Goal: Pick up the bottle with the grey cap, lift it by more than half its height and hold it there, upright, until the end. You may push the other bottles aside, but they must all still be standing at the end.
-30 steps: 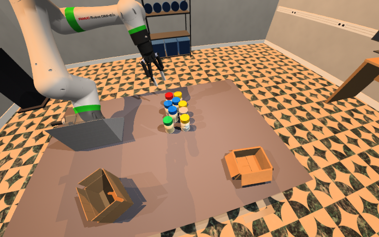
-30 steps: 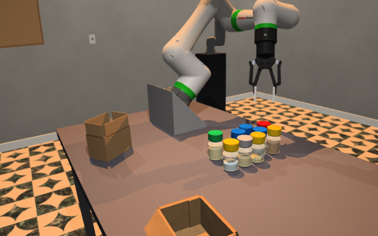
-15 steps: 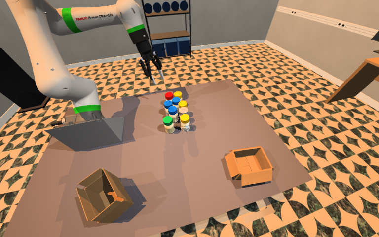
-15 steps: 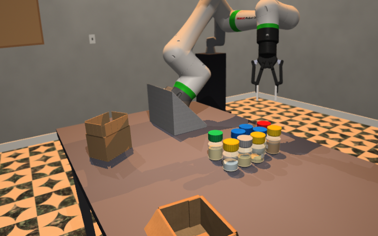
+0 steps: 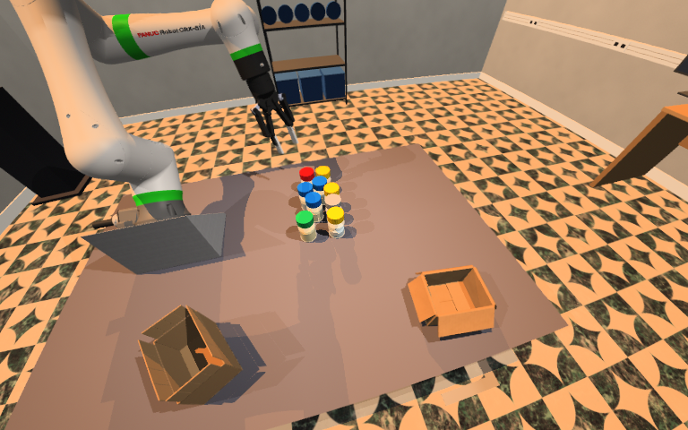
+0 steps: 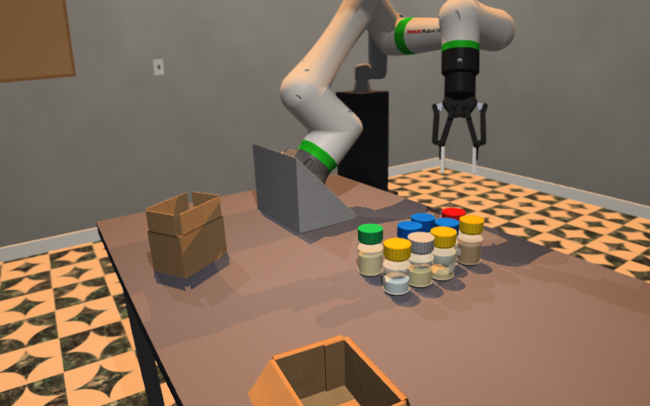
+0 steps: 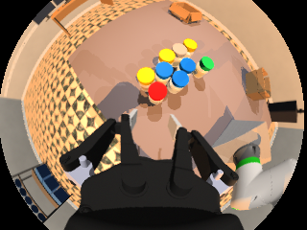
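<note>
My gripper is now 100 mm short of the yellow-capped bottle, 310 mm to the left of it and 160 mm above it. Round my hand: brown box: 320 mm behind, 590 mm to the right, 140 mm below; red-capped bottle: 50 mm ahead, 70 mm to the right, 160 mm below.
</note>
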